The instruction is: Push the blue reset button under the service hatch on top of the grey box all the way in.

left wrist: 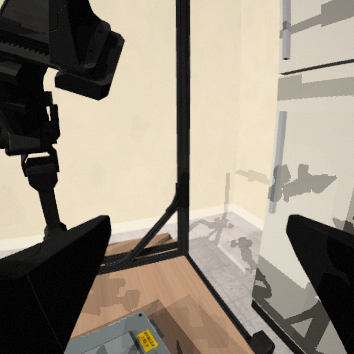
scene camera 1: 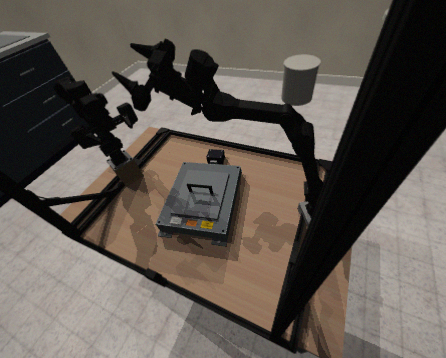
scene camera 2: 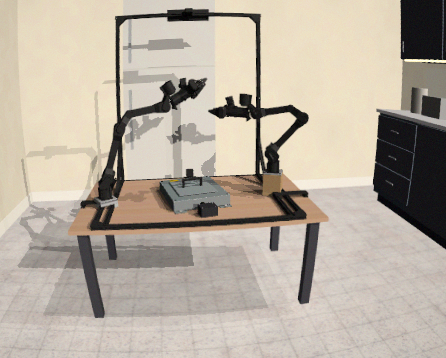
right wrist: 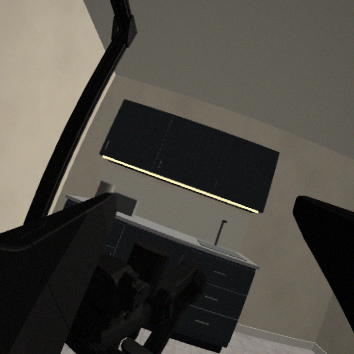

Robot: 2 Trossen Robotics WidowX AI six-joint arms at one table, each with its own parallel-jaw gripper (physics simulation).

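The grey box (scene camera 1: pixel 233 182) (scene camera 2: pixel 187 205) (left wrist: pixel 125 325) lies on the table. Its flat service hatch (scene camera 1: pixel 217 180) covers much of the top and carries a black upright handle (scene camera 1: pixel 200 186) (scene camera 2: pixel 192 179). The hatch looks closed; the blue button does not show in any view. My left gripper (scene camera 1: pixel 106 126) (scene camera 2: pixel 212 111) (left wrist: pixel 199 223) is open and empty, high above the table, away from the hatch. My right gripper (scene camera 1: pixel 123 60) (scene camera 2: pixel 202 85) (right wrist: pixel 206 203) is also open and empty, raised higher than the left one. Neither touches the box.
White, orange (scene camera 1: pixel 191 223) and yellow (scene camera 1: pixel 207 225) (left wrist: pixel 147 340) labels sit along one edge of the box. A small black block (scene camera 1: pixel 216 156) (scene camera 2: pixel 207 209) stands by its opposite end. Black rails (scene camera 2: pixel 190 224) edge the table, and a tall black frame (scene camera 2: pixel 258 65) rises over it.
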